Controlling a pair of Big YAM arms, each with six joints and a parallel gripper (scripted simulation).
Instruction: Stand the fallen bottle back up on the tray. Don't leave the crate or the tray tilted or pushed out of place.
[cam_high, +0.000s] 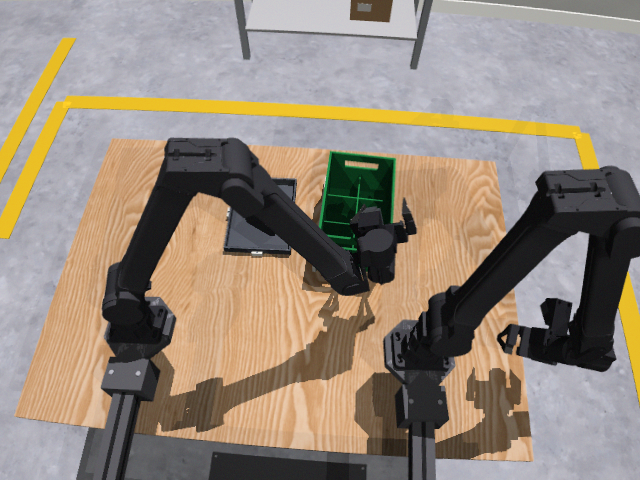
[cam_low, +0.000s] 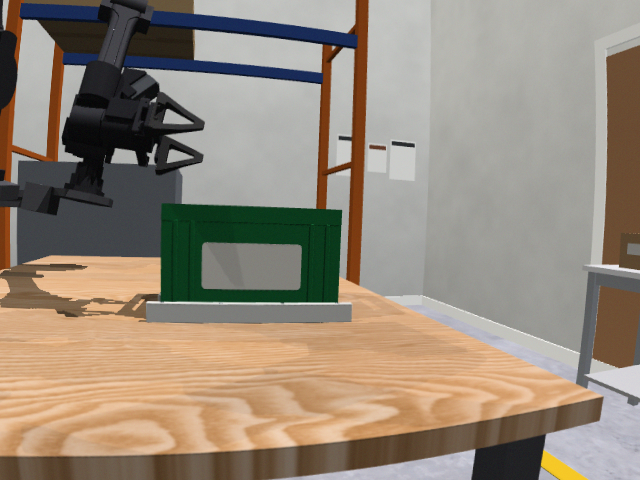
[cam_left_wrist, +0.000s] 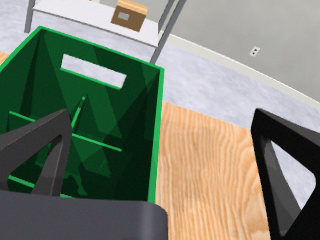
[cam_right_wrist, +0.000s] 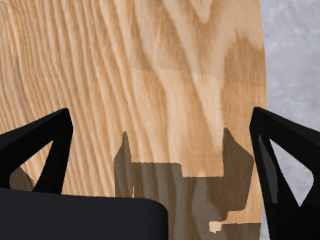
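Right now the tray is 110 mm ahead of my left hand, 330 mm to the left of it and 260 mm below it. The rest, counted from my left hand: green crate (90 mm ahead, 50 mm to the left, 190 mm below).
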